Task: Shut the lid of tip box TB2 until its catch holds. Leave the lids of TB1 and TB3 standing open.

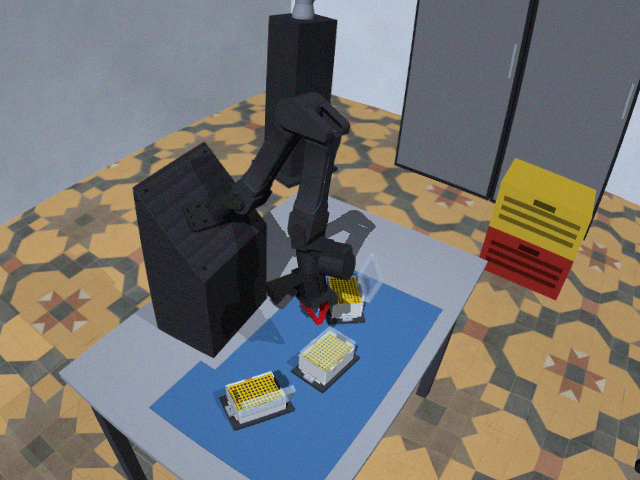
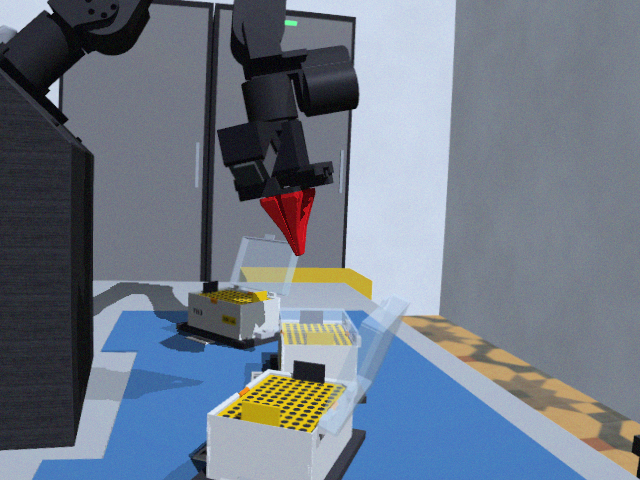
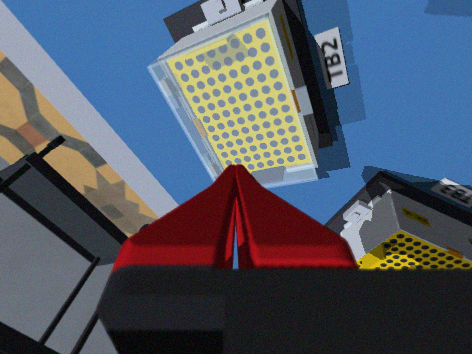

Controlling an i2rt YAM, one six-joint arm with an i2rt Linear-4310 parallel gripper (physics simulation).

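Frame: origin at the arm's base, x ahead, y left, z up, level; millimetres.
Where they show: gripper, fingertip midpoint: (image 1: 319, 324) (image 2: 300, 255) (image 3: 235, 176); arm's base, origin of the base link: (image 1: 216, 210) (image 2: 14, 78).
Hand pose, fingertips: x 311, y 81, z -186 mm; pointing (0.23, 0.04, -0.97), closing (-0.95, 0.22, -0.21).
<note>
Things, the pixels of their top centre, and the offset from my fingertips. "spot": a spot on its surface instead. Level surfaces: height alone.
- TB2, middle of its top: (image 3: 254, 123) (image 2: 306, 318) (image 1: 324, 344) dx +8, dy +17, dz -79 mm
- TB1, surface spot: (image 2: 258, 446) spot: dx +3, dy -262, dz -113 mm
- TB3, middle of its top: (image 3: 431, 273) (image 2: 228, 292) (image 1: 341, 288) dx -132, dy +204, dz -90 mm
- blue mat, its level: dz -156 mm
- grey table, its level: dz -159 mm
TB2 (image 1: 325, 363) (image 2: 317, 357) (image 3: 287, 60), a white tip box with a yellow rack, stands in the middle. Its clear lid (image 1: 338, 338) (image 3: 292, 175) lies down over the rack; whether the catch holds cannot be told. TB1 (image 1: 261, 409) (image 2: 258, 446) stands at the front with its clear lid (image 2: 385, 328) tilted open. TB3 (image 1: 351, 311) (image 2: 214, 316) (image 3: 377, 217) stands at the back with its clear lid (image 1: 371, 276) (image 2: 266, 263) open. My gripper (image 1: 319, 321) (image 2: 299, 254) (image 3: 235, 176) is shut and empty, red fingertips together, raised above and apart from TB2, on its TB3 side.
The boxes stand on dark bases on a blue mat (image 1: 398, 320) (image 2: 439, 413) on a grey table (image 1: 113, 372). The arm's black pedestal (image 1: 175, 268) (image 2: 41, 258) stands at the mat's side. Yellow and red cases (image 1: 537, 227) and grey cabinets (image 1: 454, 93) stand beyond the table.
</note>
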